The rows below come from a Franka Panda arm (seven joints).
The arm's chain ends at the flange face. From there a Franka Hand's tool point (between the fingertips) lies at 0.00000 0.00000 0.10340 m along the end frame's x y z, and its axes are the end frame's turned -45 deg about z.
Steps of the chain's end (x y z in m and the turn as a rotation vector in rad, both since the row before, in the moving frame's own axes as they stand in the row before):
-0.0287, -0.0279, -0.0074, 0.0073, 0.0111, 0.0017
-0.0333, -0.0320, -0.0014, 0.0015, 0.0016, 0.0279
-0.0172, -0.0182, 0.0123, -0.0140, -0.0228, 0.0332
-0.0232, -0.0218, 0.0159, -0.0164, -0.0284, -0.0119
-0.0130, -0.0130, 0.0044, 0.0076, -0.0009, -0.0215
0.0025, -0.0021, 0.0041, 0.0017, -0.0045, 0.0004
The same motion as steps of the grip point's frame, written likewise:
0.0008, -0.0397, -0.0074, -0.0027, 0.0130, 0.0017
-0.0007, -0.0462, -0.0014, -0.0001, 0.0022, 0.0279
-0.0020, -0.0257, 0.0123, 0.0062, -0.0260, 0.0332
-0.0043, -0.0327, 0.0158, 0.0085, -0.0317, -0.0119
0.0005, -0.0190, 0.0044, 0.0060, 0.0047, -0.0215
0.0030, -0.0002, 0.0041, 0.0044, -0.0020, 0.0004

